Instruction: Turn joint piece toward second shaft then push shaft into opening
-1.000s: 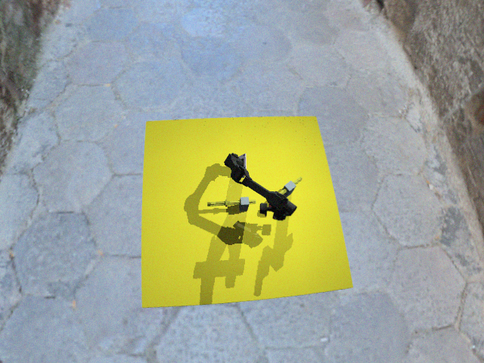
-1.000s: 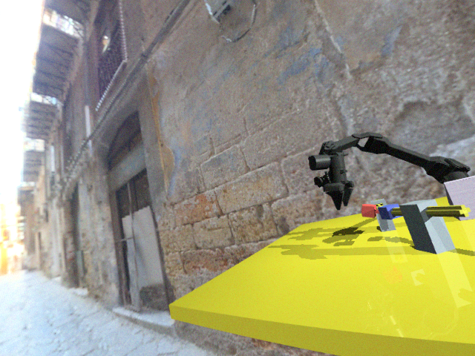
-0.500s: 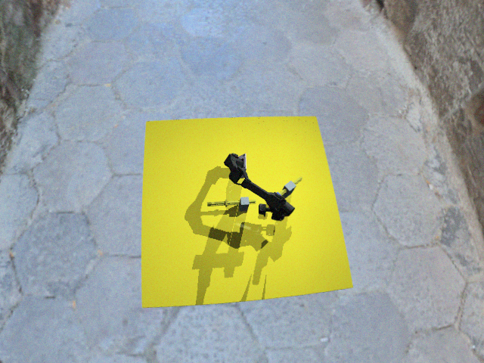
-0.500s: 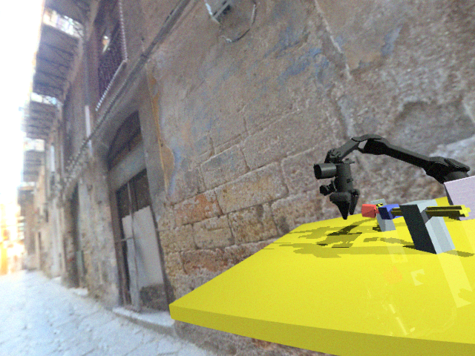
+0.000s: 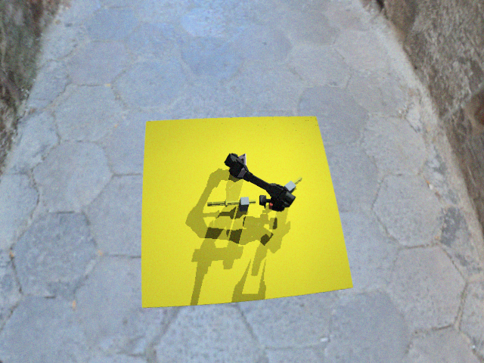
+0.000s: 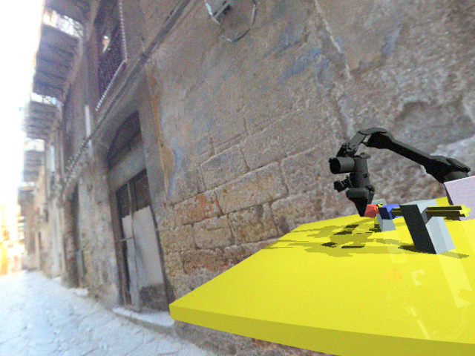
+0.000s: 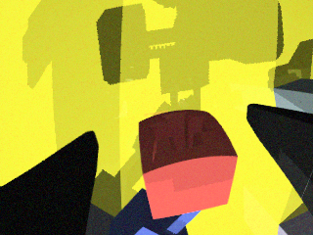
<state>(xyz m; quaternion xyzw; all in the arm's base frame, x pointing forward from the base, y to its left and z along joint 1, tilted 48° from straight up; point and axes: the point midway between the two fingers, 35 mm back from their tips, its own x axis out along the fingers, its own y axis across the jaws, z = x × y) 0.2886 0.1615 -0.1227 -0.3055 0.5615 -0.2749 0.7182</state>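
Right now my gripper tip is 2 cm past the red joint piece and 1 cm below it.
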